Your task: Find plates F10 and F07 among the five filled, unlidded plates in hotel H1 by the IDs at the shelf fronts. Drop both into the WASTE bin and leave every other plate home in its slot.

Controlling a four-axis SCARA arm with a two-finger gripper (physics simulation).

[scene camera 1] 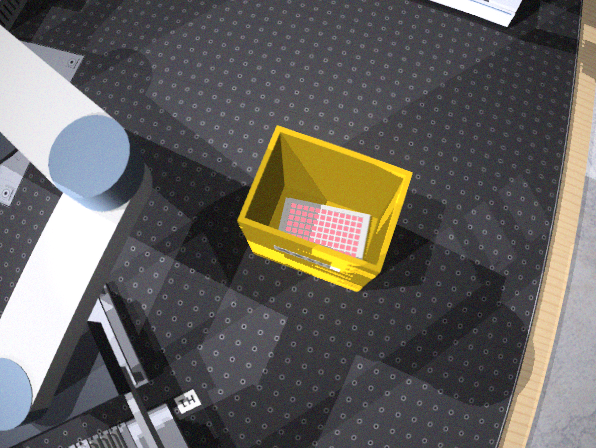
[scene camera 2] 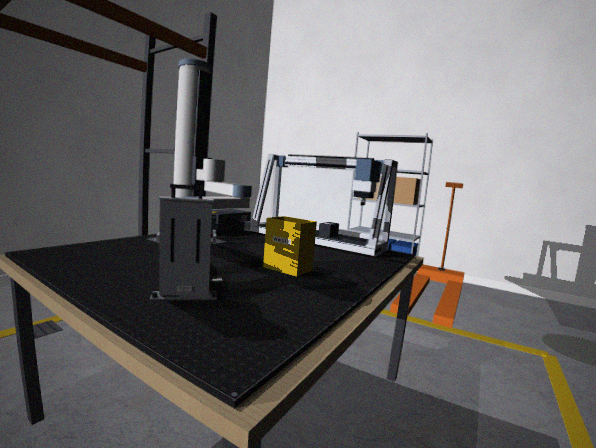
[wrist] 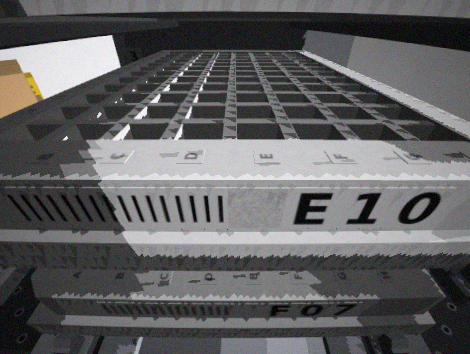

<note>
In view: a plate E10 (wrist: 186, 160), a hotel H1 (wrist: 190, 35) and a rg stand (scene camera 1: 98, 314).
Scene camera 2 does not show the plate E10, which is hidden by the hotel H1.
</note>
